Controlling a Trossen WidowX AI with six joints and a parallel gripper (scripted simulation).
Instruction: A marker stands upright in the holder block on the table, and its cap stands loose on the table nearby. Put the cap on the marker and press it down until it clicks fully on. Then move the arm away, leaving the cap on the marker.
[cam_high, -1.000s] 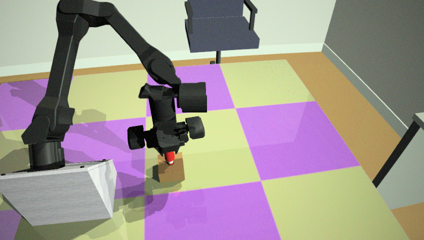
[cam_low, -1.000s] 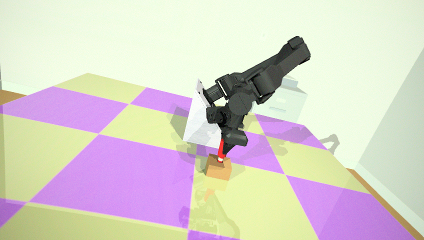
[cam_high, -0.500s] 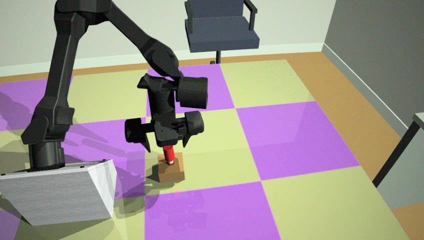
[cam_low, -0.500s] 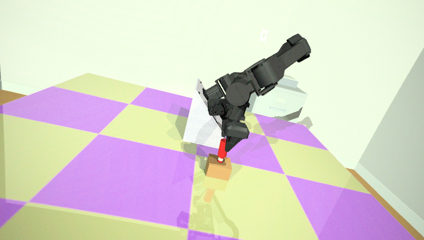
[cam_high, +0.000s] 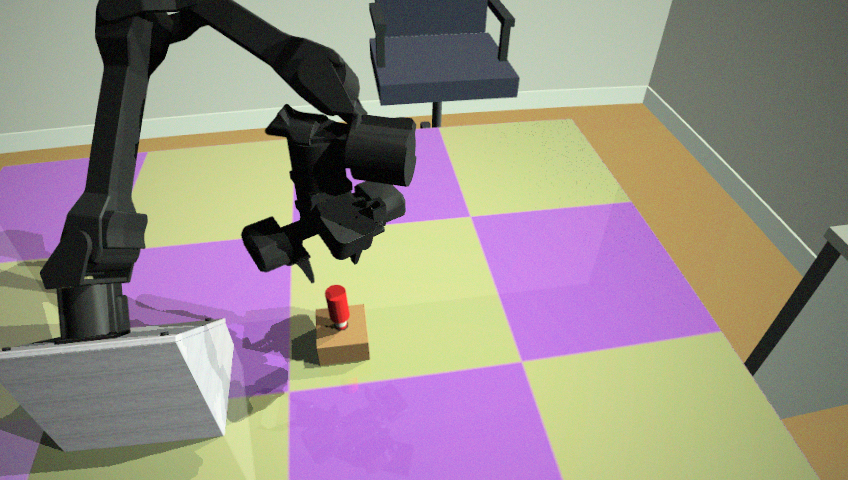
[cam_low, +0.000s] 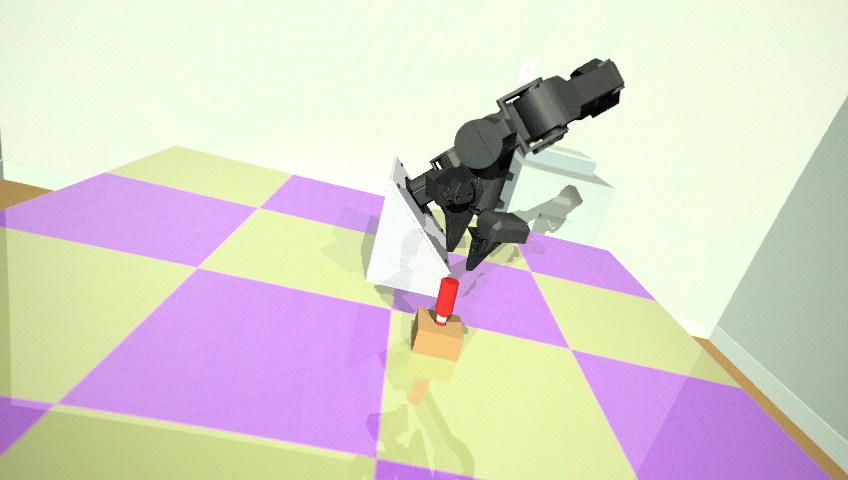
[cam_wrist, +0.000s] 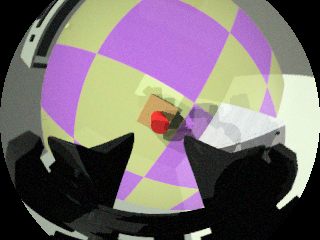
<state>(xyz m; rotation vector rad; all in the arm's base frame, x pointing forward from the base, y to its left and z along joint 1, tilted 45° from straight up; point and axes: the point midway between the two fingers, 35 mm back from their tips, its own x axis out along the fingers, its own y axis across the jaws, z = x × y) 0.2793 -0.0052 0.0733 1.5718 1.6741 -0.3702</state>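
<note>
My gripper tip is now 60 mm above the red cap. From my gripper tip the other things lie so: tan holder block (130 mm below); white band (100 mm below).
</note>
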